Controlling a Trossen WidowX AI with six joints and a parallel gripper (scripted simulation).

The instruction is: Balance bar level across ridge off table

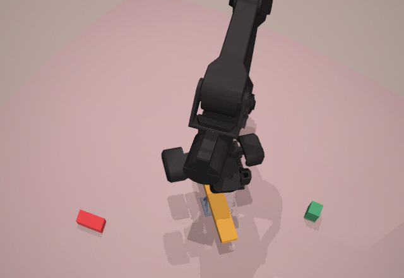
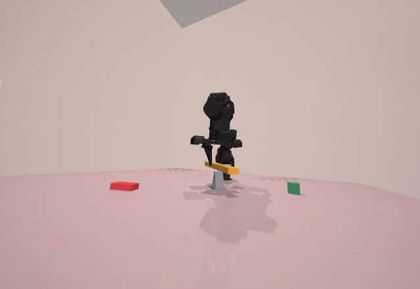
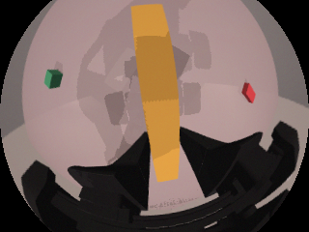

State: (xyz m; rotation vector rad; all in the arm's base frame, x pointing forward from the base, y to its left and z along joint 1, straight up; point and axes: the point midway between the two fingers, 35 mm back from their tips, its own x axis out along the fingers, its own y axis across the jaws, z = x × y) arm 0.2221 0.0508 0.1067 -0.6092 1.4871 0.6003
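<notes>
Now: the orange bar 2 cm to the left of my gripper tip and 2 cm ahead of it. The rest, counted from my gripper tip: flat red block (21 cm ahead, 18 cm to the right, 6 cm below); green cube (25 cm to the left, 7 cm behind, 6 cm below).
</notes>
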